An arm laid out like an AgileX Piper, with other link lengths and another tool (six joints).
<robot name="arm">
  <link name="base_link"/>
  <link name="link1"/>
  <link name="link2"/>
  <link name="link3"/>
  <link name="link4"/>
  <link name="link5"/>
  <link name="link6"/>
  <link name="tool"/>
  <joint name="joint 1" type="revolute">
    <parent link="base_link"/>
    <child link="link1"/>
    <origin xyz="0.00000 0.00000 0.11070"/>
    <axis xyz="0 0 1"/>
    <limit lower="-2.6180" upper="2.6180"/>
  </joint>
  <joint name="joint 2" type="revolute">
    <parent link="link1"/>
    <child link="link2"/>
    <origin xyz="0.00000 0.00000 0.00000" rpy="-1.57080 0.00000 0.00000"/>
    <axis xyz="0 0 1"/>
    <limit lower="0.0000" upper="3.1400"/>
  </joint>
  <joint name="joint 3" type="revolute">
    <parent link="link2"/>
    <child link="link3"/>
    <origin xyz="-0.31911 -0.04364 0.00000"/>
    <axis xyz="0 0 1"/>
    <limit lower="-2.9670" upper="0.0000"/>
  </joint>
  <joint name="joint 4" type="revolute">
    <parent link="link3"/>
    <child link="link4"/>
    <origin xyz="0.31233 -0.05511 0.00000" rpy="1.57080 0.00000 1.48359"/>
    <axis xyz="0 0 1"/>
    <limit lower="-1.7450" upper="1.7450"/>
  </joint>
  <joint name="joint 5" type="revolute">
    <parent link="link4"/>
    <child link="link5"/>
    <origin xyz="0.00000 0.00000 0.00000" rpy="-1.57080 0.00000 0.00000"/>
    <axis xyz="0 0 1"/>
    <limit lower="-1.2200" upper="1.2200"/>
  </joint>
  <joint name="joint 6" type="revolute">
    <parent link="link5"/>
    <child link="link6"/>
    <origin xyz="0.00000 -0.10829 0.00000" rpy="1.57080 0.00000 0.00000"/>
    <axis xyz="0 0 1"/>
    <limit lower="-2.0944" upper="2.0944"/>
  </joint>
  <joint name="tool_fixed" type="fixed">
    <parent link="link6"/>
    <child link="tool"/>
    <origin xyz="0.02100 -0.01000 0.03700" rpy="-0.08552 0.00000 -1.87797"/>
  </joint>
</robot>
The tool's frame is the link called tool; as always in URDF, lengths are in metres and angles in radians.
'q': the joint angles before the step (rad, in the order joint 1, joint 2, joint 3, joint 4, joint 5, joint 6). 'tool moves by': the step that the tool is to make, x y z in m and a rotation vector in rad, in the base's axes. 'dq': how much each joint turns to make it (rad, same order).
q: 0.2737, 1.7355, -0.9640, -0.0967, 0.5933, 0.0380
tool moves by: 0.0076, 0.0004, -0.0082, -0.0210, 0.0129, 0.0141
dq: 0.0012, 0.0409, -0.0257, -0.0217, 0.0029, 0.0008
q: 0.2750, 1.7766, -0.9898, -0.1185, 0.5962, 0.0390
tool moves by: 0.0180, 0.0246, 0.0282, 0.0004, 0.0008, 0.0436
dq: 0.0456, 0.0163, -0.1279, 0.0163, 0.1117, -0.0184
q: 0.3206, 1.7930, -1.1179, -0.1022, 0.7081, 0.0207
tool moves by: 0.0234, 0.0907, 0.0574, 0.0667, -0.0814, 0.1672
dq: 0.1599, 0.0471, -0.2554, 0.0528, 0.1057, -0.0413
